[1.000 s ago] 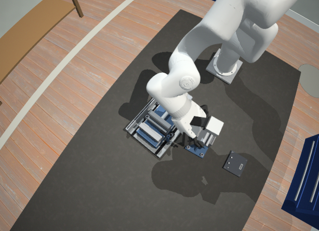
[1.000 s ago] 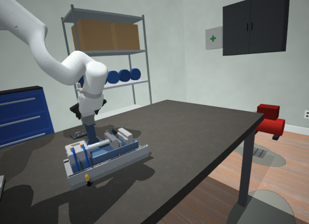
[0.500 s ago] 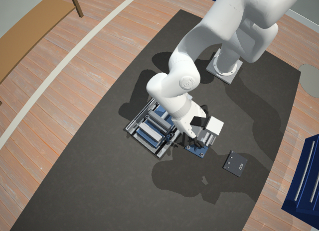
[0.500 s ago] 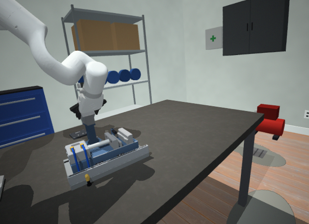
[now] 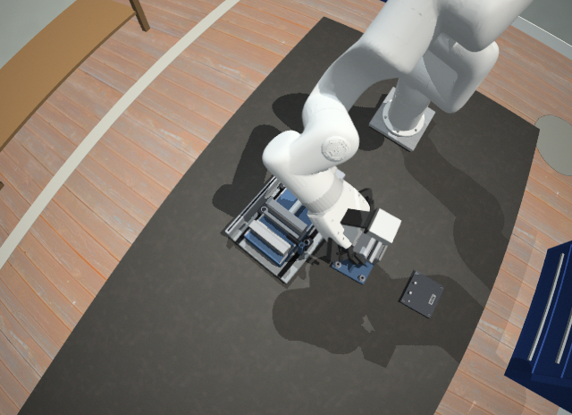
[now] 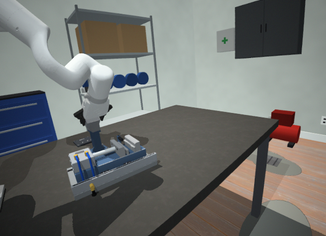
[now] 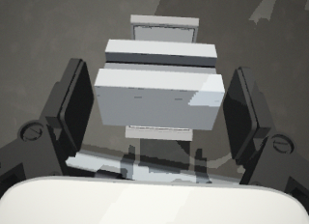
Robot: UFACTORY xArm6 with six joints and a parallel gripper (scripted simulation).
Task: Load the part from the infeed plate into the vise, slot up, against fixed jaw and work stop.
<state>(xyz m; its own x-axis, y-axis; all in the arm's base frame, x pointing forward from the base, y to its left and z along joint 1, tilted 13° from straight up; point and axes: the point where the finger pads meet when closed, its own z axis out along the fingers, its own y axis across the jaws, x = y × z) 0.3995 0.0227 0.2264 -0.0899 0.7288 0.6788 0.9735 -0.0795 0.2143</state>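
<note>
The part is 10 mm to the left of my hand and 10 mm below it. Also, from my hand: white cylinder rod (50 mm behind, 170 mm to the right, 90 mm below); then moving jaw (180 mm to the right, 90 mm below); then work stop (40 mm ahead, 140 mm to the right, 80 mm below).
</note>
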